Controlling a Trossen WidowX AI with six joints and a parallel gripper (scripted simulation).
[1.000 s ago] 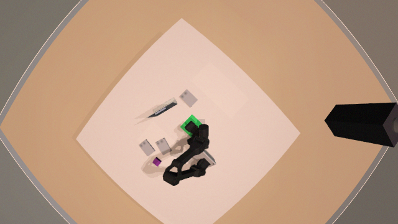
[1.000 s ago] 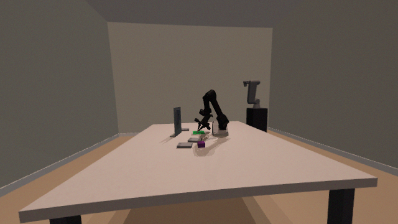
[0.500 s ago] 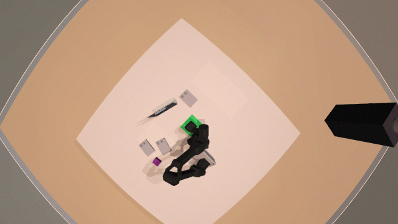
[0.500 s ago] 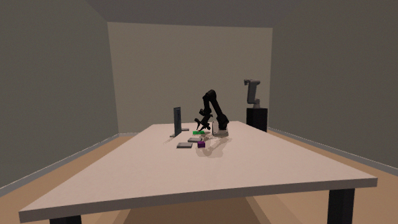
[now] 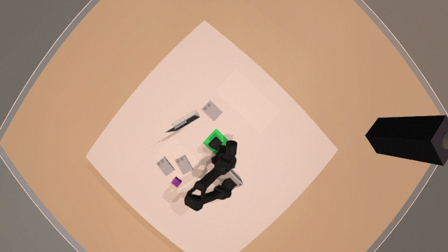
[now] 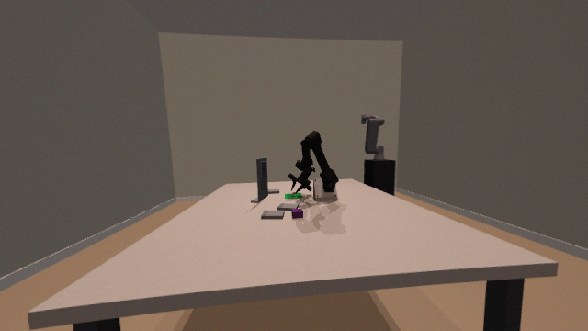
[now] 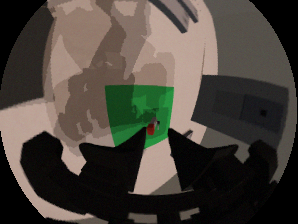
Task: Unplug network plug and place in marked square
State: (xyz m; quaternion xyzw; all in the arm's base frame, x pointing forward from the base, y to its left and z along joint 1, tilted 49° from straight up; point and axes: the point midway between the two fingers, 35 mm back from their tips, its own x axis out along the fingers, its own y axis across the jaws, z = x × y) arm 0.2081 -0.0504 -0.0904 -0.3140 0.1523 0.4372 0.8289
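Now: gripper tip 1 cm above the network plug. The rest, counted from my gripper tip: grey upright panel (21 cm ahead, 5 cm to the left, 10 cm above); then green marked square (3 cm below).
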